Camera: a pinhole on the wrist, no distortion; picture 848 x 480 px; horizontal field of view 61.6 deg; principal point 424.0 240.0 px. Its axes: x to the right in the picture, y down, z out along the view. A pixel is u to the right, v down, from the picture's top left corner.
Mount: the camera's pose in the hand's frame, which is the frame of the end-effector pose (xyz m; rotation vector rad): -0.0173 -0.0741 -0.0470 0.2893 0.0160 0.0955
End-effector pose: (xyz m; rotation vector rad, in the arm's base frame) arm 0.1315 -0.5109 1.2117 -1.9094 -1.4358 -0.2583
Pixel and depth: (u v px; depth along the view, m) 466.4 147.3 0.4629
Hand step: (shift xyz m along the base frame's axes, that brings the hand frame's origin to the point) -0.3197 0.2983 -0.1464
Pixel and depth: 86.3 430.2 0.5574
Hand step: -0.3383 0.1472 -0.4856
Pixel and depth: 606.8 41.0 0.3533
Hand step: -0.2671 0.2707 -0.0282
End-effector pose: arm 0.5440 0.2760 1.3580 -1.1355 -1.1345 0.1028
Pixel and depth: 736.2 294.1 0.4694
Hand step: -0.2846 0.3134 0.2322
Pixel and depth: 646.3 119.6 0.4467
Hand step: -0.3196 0.1946 0.2766
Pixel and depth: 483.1 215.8 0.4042
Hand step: -0.3288 0.1434 0.1576
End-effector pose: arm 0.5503 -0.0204 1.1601 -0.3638 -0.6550 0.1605
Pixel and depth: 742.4 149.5 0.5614
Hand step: -0.0824 -0.0592 0.5943
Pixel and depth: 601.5 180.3 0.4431
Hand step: -0.1349 -0.0772 0.4158
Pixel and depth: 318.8 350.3 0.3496
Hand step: -0.2341 -0.0488 0.2347
